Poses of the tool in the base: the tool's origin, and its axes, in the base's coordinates. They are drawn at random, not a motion.
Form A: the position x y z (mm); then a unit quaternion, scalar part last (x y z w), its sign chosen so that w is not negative.
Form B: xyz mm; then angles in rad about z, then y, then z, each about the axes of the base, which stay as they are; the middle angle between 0 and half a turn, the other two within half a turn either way. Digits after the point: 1 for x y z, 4 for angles.
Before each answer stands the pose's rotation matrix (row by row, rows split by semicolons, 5 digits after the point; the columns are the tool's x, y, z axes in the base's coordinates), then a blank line. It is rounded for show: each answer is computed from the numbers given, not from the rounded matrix.
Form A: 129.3 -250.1 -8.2 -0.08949 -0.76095 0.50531 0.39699
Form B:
-0.66878 -0.26501 -0.69462; 0.53740 0.47330 -0.69798; 0.51374 -0.84009 -0.17412

129.3 -250.1 -8.2 -2.1197 1.7458 -2.3538
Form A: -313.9 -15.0 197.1 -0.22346 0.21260 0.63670 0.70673
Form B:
0.09882 -0.99498 0.01595; 0.80495 0.08935 0.58658; -0.58506 -0.04513 0.80973

-313.9 -15.0 197.1 -0.0770 0.6271 1.5436
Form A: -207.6 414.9 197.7 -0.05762 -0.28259 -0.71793 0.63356
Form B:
-0.19056 0.94227 -0.27534; -0.87714 -0.03749 0.47877; 0.44081 0.33275 0.83365

-207.6 414.9 197.7 2.4950 0.5851 2.0927
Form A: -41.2 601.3 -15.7 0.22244 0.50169 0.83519 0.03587
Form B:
-0.89847 0.16328 0.40755; 0.28311 -0.49404 0.82205; 0.33557 0.85397 0.39766

-41.2 601.3 -15.7 1.9452 1.1618 1.1105
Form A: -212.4 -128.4 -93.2 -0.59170 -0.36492 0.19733 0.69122
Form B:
0.65579 0.15905 -0.73800; 0.70464 0.22190 0.67397; 0.27096 -0.96201 0.03345

-212.4 -128.4 -93.2 -1.8453 1.5373 2.4015
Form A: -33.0 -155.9 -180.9 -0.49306 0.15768 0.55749 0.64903
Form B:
0.32869 -0.87914 -0.34507; 0.56816 -0.10780 0.81583; -0.75443 -0.46421 0.46406

-33.0 -155.9 -180.9 -0.5516 1.0882 1.9709
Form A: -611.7 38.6 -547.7 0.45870 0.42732 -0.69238 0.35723
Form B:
-0.32397 0.88669 -0.32988; -0.10265 -0.37958 -0.91945; -0.94048 -0.26401 0.21399

-611.7 38.6 -547.7 -0.2737 1.3551 -1.9153
